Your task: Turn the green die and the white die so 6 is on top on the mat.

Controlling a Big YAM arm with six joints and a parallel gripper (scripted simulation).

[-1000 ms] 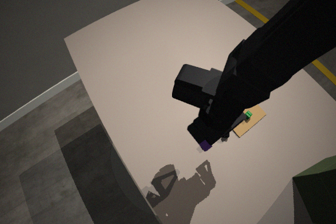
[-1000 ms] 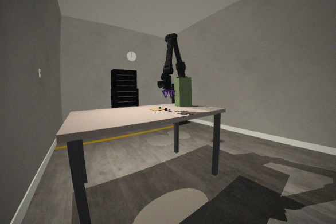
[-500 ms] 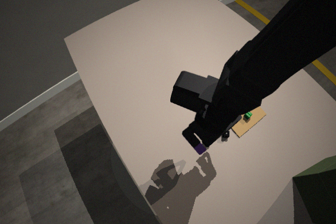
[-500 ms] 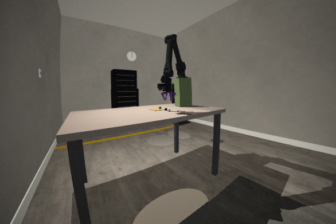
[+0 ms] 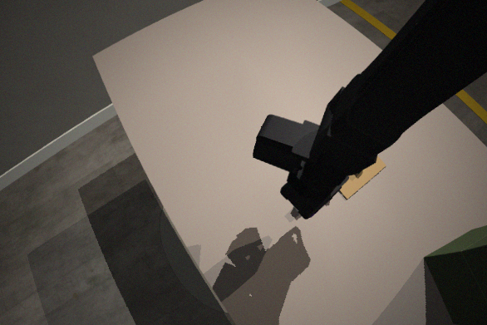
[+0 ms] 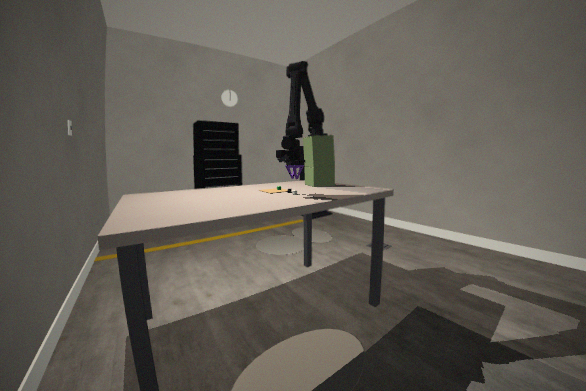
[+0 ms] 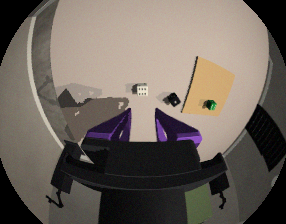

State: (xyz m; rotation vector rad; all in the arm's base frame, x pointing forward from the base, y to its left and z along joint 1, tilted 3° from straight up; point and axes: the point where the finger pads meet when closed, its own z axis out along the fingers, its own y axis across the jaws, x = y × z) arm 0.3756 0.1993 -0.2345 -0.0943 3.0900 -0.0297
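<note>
My hand is 8 cm above the white die. From my hand the other things lie so: black die 2 cm behind, 7 cm to the right, 8 cm below; tan mat 2 cm ahead, 17 cm to the right, 9 cm below; green die 2 cm behind, 17 cm to the right, 8 cm below.
</note>
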